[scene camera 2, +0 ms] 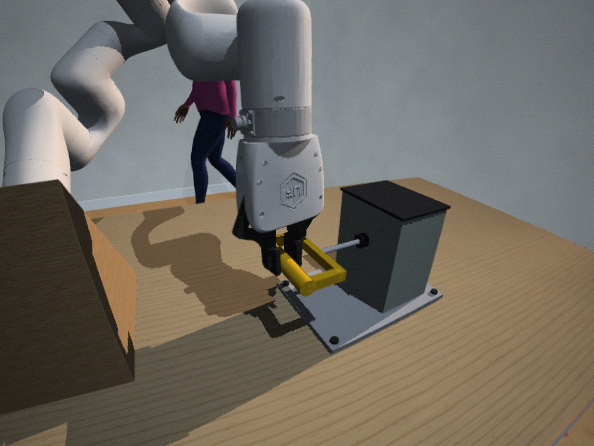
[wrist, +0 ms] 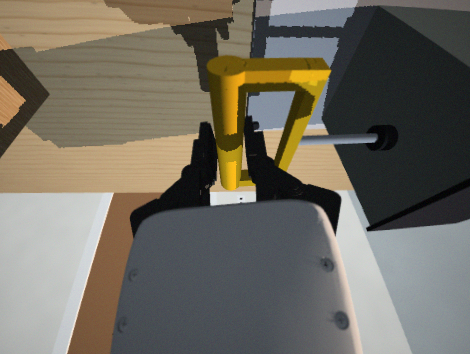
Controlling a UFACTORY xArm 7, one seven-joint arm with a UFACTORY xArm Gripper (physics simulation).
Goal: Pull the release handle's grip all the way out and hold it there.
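Note:
The release handle is a yellow frame with a round grip bar [scene camera 2: 297,275] [wrist: 228,115] on the side away from the grey housing. A metal rod [scene camera 2: 343,246] [wrist: 340,139] joins the frame to a black collar [scene camera 2: 362,240] [wrist: 382,137] on the housing [scene camera 2: 372,250] [wrist: 410,100]; a length of the rod shows outside the collar. My gripper [scene camera 2: 285,260] [wrist: 229,132] points down and is shut on the grip bar, with one black finger on each side of it. The far end of the bar is partly hidden by the fingers in the scene view.
The housing has a black lid [scene camera 2: 395,200] and stands on a grey base plate [scene camera 2: 330,315] with dark bolts, on the wooden table [scene camera 2: 450,380]. A large brown wooden block [scene camera 2: 60,300] stands at the left. A person [scene camera 2: 212,105] is behind the table.

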